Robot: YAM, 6 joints.
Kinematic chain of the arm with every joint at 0, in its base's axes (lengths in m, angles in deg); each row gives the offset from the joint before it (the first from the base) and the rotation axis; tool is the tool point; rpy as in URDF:
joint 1: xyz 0 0 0.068 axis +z
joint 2: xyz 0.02 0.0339 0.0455 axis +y
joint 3: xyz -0.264 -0.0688 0 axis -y
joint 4: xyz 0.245 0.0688 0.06 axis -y
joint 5: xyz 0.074 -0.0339 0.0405 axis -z
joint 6: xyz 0.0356 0 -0.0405 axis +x
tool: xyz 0 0 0 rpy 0 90 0
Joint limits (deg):
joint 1: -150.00..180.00
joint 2: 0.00..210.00
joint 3: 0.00..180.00
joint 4: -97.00..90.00
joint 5: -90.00..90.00
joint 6: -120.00..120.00
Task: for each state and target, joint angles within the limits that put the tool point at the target. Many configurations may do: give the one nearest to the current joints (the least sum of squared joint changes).
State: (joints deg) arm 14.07 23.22 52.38 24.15 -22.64 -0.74
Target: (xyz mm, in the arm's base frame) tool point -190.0 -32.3 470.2
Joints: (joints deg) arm 13.84 0.87 64.39 28.53 -23.30 -0.74
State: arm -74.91 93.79 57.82 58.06 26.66 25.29
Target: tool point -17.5 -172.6 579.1
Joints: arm -90.22 68.87 82.70 62.85 28.24 25.29
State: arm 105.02 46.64 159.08 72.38 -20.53 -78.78
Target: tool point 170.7 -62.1 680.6
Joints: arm 161.73 68.15 148.94 58.90 -8.80 -78.78
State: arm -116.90 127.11 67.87 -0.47 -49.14 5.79
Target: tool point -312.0 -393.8 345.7
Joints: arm -131.20 119.49 106.84 11.21 -43.81 5.79
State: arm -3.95 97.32 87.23 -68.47 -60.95 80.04
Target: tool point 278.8 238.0 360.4
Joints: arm 35.53 101.75 102.95 -59.28 -62.71 80.04
